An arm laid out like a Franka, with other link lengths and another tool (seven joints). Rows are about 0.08 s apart.
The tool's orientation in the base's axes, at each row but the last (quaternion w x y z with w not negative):
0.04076 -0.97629 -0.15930 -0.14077
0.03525 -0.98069 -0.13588 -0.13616
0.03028 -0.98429 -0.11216 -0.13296
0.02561 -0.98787 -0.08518 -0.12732
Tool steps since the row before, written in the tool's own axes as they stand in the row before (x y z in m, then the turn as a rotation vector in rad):
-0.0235 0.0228 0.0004 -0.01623 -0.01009 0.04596
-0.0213 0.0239 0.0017 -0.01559 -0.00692 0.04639
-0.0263 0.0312 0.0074 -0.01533 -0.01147 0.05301
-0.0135 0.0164 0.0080 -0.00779 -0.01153 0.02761
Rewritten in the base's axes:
-0.0139 -0.0286 -0.0079 -0.00598 0.01040 -0.04831
-0.0127 -0.0282 -0.0083 -0.00440 0.00757 -0.04865
-0.0157 -0.0353 -0.0151 -0.00351 0.01264 -0.05481
-0.0080 -0.0177 -0.0117 -0.00262 0.01208 -0.02834

